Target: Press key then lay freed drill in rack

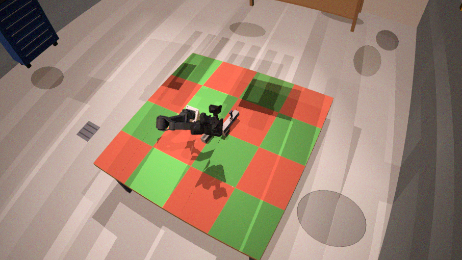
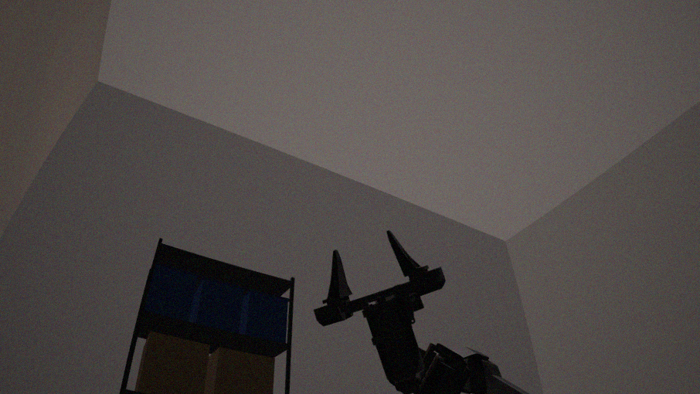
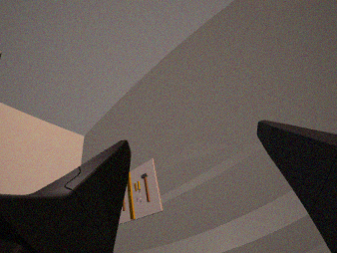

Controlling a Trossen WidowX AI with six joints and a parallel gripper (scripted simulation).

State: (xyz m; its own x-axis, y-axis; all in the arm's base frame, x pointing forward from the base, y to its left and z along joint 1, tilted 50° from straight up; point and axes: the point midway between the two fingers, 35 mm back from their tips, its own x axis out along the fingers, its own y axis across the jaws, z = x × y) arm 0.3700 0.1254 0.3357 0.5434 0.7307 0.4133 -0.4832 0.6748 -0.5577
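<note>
Now: the drill 38 cm below my gripper tip, 19 cm to the left of it and 9 cm behind it. From my gripper tip the other things lie so: small grey block: 41 cm below, 19 cm behind, 6 cm to the left.
</note>
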